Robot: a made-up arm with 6 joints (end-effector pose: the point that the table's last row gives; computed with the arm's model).
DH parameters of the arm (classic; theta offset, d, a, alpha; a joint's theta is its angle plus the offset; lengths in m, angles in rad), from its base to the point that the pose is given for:
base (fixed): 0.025 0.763 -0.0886 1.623
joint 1: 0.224 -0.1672 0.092 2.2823
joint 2: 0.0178 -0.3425 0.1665 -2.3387
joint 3: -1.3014 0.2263 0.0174 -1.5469
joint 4: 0 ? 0.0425 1.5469
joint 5: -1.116 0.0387 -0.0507 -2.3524
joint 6: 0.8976 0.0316 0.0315 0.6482
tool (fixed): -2.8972 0.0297 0 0
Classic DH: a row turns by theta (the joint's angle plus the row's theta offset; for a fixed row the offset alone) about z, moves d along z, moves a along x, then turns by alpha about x.
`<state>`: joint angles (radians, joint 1 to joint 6).
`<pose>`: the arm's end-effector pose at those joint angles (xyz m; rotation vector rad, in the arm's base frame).
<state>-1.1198 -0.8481 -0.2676 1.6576 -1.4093 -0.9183</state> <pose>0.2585 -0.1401 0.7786 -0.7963 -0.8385 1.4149</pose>
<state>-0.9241 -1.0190 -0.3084 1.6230 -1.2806 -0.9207</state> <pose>0.2626 -0.1244 0.8537 -0.9945 -1.0350 1.2849</pose>
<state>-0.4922 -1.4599 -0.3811 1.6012 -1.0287 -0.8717</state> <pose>0.1960 -0.0903 1.0358 -1.3313 -1.5910 0.9489</pose>
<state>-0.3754 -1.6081 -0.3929 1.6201 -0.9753 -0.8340</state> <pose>0.1549 -0.0820 1.0827 -1.3937 -1.7930 0.8747</pose>
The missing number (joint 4, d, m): -0.1057
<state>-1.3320 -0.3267 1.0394 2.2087 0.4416 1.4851</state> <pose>0.2770 -0.2403 0.6003 -0.1825 -0.7071 1.9447</pose>
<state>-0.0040 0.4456 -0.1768 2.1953 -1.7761 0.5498</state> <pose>-0.0608 -0.2538 1.0573 -1.4577 -1.0788 2.0260</pose>
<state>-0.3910 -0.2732 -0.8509 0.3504 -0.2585 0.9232</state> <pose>0.1694 -0.2286 0.9880 1.3250 -1.6102 -2.0870</pose>
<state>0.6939 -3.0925 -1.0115 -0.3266 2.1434 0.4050</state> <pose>-0.4383 -0.1155 1.0803 -0.5573 2.8982 0.8238</pose>
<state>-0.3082 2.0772 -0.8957 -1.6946 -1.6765 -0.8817</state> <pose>-0.1046 -0.2376 1.2431 -0.7906 0.1507 -2.3949</pose>
